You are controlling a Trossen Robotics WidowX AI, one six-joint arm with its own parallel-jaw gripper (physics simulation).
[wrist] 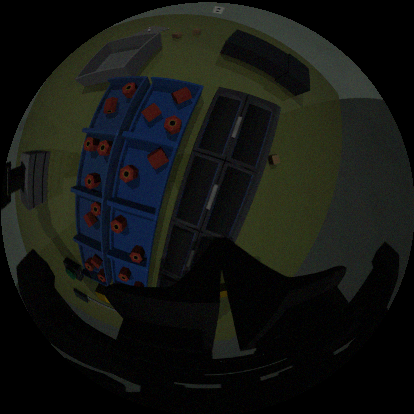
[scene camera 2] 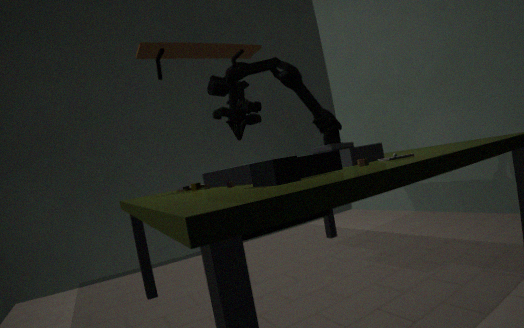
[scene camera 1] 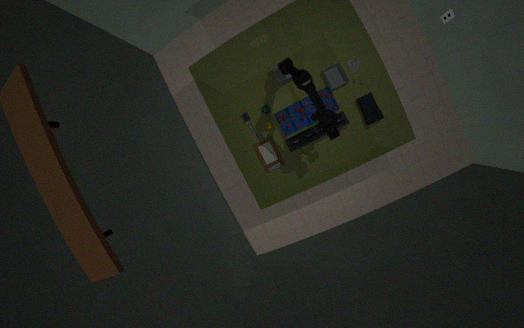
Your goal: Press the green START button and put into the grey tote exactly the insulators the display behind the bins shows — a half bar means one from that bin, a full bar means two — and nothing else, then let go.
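Places are measured from the arm's base along level axes (x ahead, y left, z up), in millimetres.
Pixels of known places: gripper, between the fingertips: [wrist: 219,242] [scene camera 2: 239,140]; arm's base, origin of its link: [scene camera 2: 333,145] [scene camera 1: 285,69].
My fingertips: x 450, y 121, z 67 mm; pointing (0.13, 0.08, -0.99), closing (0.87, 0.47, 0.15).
Observation:
Ahead of a thing's pixels: the offset from my fingertips to its top centre. "*": to the spot under its first point.
My gripper [scene camera 2: 239,138] [wrist: 219,242] is shut with nothing between its fingers, raised high above the dark framed unit beside the bins. The blue bins [scene camera 1: 287,134] [wrist: 142,192] stand in two rows and hold red insulators {89 mm back, 82 mm left, 120 mm down} [wrist: 172,124], several upright and some tipped. The long dark framed unit [scene camera 1: 291,147] [wrist: 223,159] has dark cells and pale strips along its middle; I cannot read bars in it, and the fingers hide its near end in the wrist view. The grey tote {313 mm back, 199 mm left, 96 mm down} [scene camera 1: 335,76] [wrist: 117,60] shows no insulator inside. The green button {240 mm back, 339 mm right, 110 mm down} [scene camera 1: 265,109] [wrist: 70,273] is beyond the bins' other end.
A black box {27 mm back, 364 mm left, 94 mm down} [scene camera 1: 370,109] [wrist: 262,57] stands at one side. A brown-framed tray {* 32 mm ahead, 489 mm right, 145 mm down} [scene camera 1: 258,150], a yellow block {123 mm back, 350 mm right, 111 mm down} [scene camera 1: 269,125] and a dark-headed tool {164 mm back, 504 mm right, 131 mm down} [scene camera 1: 245,117] lie near the button's end. A small tan cube {89 mm ahead, 126 mm left, 134 mm down} [wrist: 274,160] lies beside the dark unit. A brown shelf [scene camera 2: 200,50] is on the wall.

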